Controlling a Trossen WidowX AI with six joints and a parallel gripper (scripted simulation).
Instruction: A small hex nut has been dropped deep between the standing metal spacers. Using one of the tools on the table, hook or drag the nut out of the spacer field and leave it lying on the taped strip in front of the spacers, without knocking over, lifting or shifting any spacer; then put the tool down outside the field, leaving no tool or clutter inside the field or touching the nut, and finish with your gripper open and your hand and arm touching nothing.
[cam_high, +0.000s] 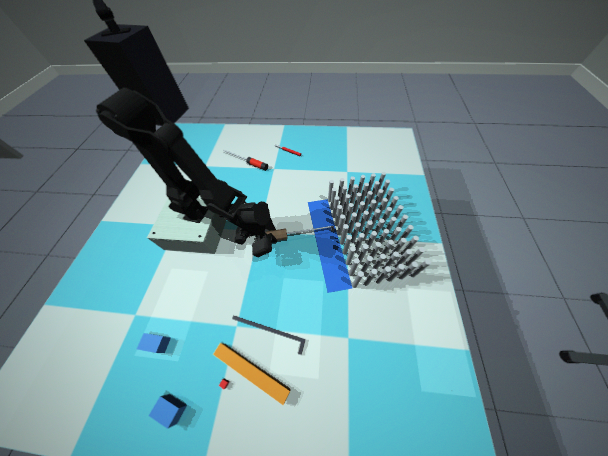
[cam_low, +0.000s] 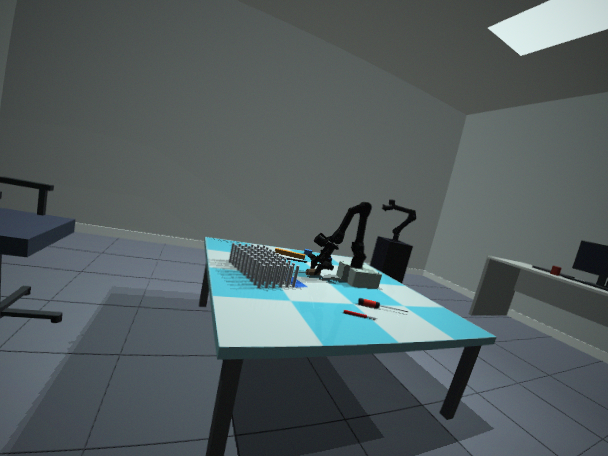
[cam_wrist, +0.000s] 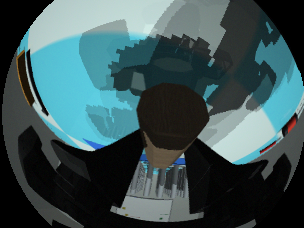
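Right now the wooden-handled tool is 9 cm ahead of my gripper tip and 4 cm to the left of it. From my gripper tip the other things lie so: blue taped strip (18 cm ahead, 4 cm to the left, 2 cm below); then small red cube (44 cm to the right, 2 cm ahead, 1 cm below); then orange flat bar (40 cm to the right, 8 cm ahead).
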